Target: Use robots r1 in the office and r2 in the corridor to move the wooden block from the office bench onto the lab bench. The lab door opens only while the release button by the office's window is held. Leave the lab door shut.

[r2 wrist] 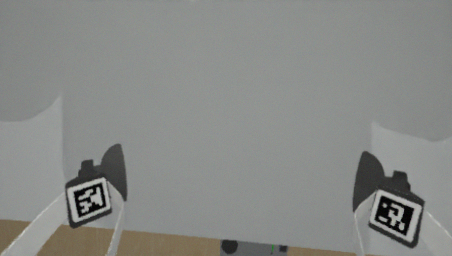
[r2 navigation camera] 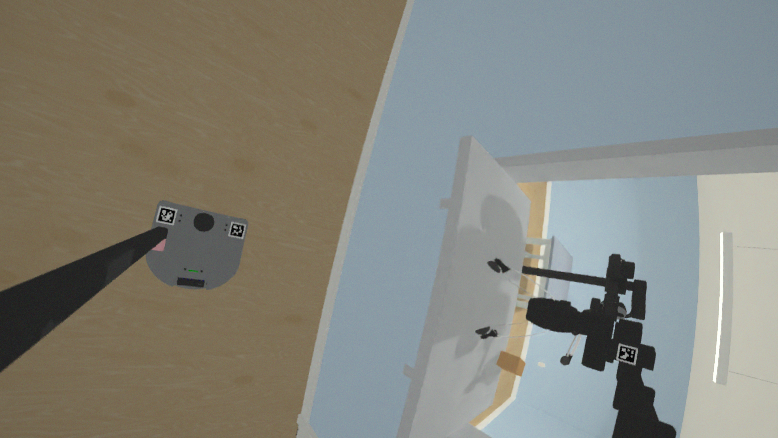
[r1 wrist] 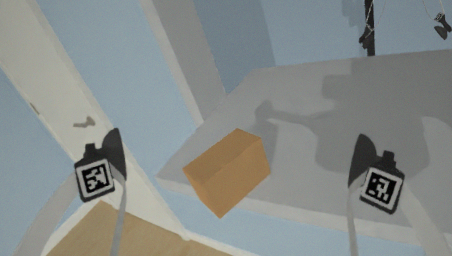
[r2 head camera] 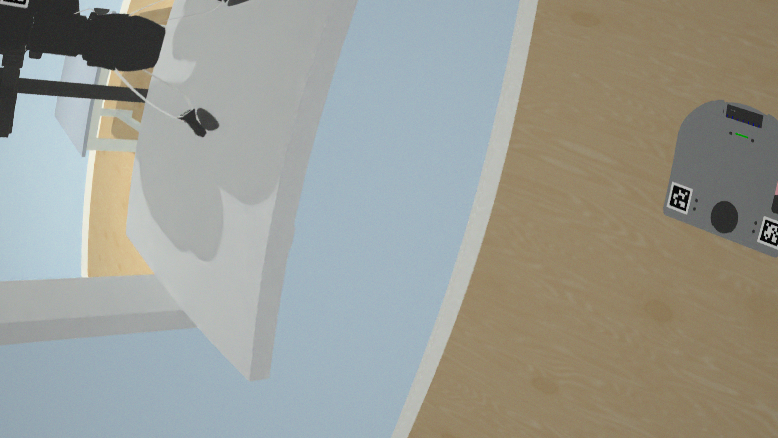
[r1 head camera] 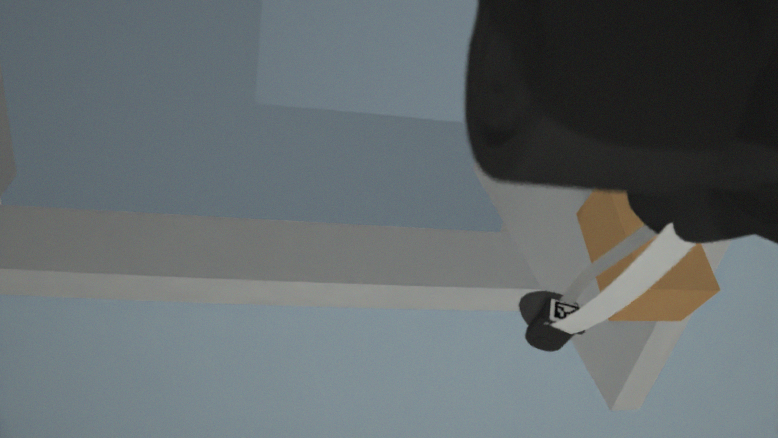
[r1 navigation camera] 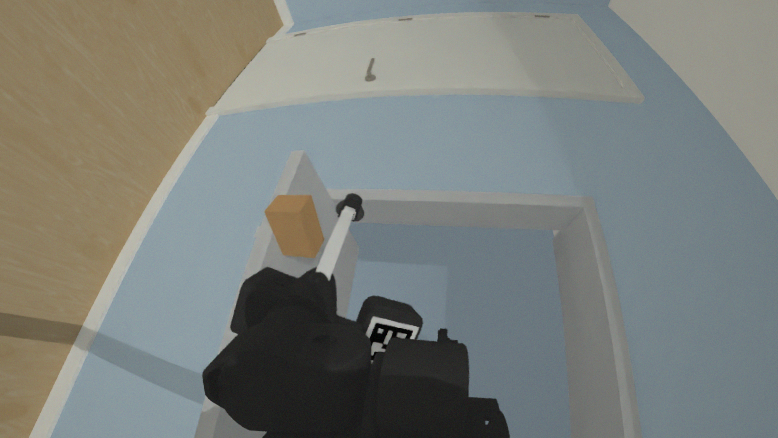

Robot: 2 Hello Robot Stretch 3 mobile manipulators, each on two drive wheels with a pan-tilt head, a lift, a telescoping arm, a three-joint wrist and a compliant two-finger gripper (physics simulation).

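The wooden block point(r1 head camera: 658, 304) point(r1 navigation camera: 296, 225) point(r1 wrist: 227, 175) point(r2 navigation camera: 510, 363) is at the office-side edge of the grey window ledge point(r1 head camera: 623, 359) point(r1 navigation camera: 311, 176) point(r1 wrist: 295, 192) point(r2 head camera: 244, 261) point(r2 navigation camera: 449, 272) point(r2 wrist: 225, 100), near one end. r1's gripper point(r1 wrist: 239, 157) is open. Its fingers stand apart on either side of the block in its wrist view, not gripping it. In r1's head view one finger shows and the other is hidden. r2's gripper point(r1 wrist: 404, 30) point(r2 head camera: 217, 62) point(r2 navigation camera: 492, 298) point(r2 wrist: 241, 176) is open and empty at the ledge, apart from the block. The release button and lab bench cannot be made out.
A white door point(r1 navigation camera: 462, 59) point(r1 wrist: 75, 100) with a handle stands shut; which door it is I cannot tell. The window frame point(r1 head camera: 261, 250) point(r1 navigation camera: 462, 212) borders the opening. A pale table point(r2 head camera: 76, 108) point(r2 navigation camera: 558, 266) stands beyond it. r2's base point(r2 head camera: 707, 163) point(r2 navigation camera: 195, 250) is on the wooden floor.
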